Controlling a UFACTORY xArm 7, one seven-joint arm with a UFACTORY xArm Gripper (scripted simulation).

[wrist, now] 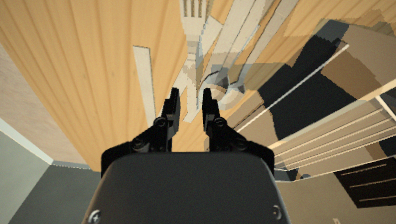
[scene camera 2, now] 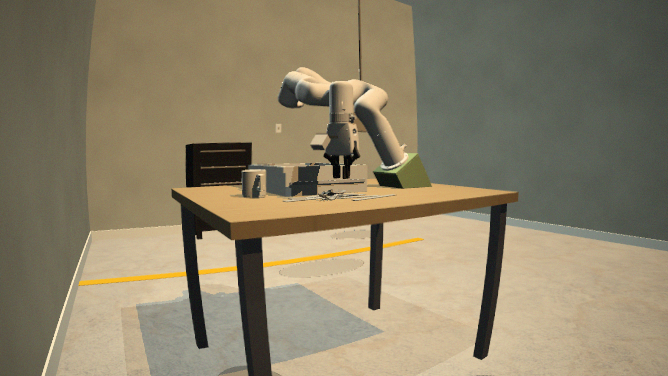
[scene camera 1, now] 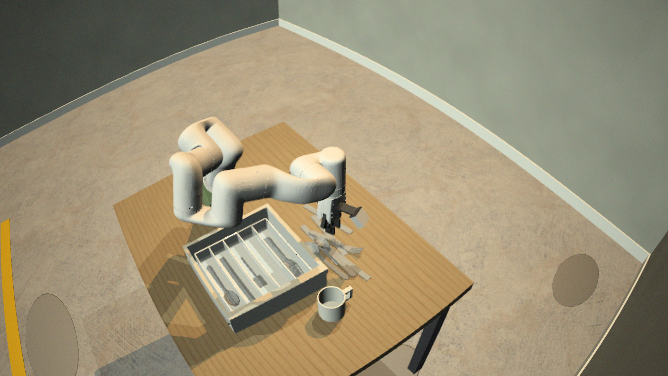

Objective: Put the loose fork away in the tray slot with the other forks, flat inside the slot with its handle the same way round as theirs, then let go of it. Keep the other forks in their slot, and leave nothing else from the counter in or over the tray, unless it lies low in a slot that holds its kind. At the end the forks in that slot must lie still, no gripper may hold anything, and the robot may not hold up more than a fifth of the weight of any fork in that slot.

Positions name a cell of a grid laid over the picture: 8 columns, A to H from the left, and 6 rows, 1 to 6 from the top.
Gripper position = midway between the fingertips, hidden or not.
Note:
In view: my gripper (scene camera 2: E3).
My gripper shows as well in the wrist view (wrist: D3) and in scene camera 1 (scene camera 1: D4).

